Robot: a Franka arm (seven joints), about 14 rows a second.
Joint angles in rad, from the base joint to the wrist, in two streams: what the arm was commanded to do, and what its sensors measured. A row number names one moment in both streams.
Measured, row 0: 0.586 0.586 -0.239 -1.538 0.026 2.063 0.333
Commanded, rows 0 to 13: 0.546 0.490 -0.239 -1.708 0.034 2.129 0.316; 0.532 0.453 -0.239 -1.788 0.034 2.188 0.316; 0.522 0.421 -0.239 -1.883 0.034 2.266 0.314; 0.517 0.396 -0.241 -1.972 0.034 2.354 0.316; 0.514 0.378 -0.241 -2.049 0.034 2.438 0.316; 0.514 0.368 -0.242 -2.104 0.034 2.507 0.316; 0.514 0.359 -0.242 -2.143 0.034 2.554 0.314; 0.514 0.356 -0.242 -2.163 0.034 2.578 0.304; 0.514 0.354 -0.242 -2.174 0.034 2.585 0.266; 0.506 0.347 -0.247 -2.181 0.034 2.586 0.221; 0.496 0.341 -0.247 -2.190 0.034 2.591 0.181; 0.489 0.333 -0.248 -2.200 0.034 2.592 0.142; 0.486 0.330 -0.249 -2.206 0.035 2.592 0.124; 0.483 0.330 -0.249 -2.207 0.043 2.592 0.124
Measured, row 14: 0.496 0.373 -0.252 -2.159 0.028 2.575 0.170
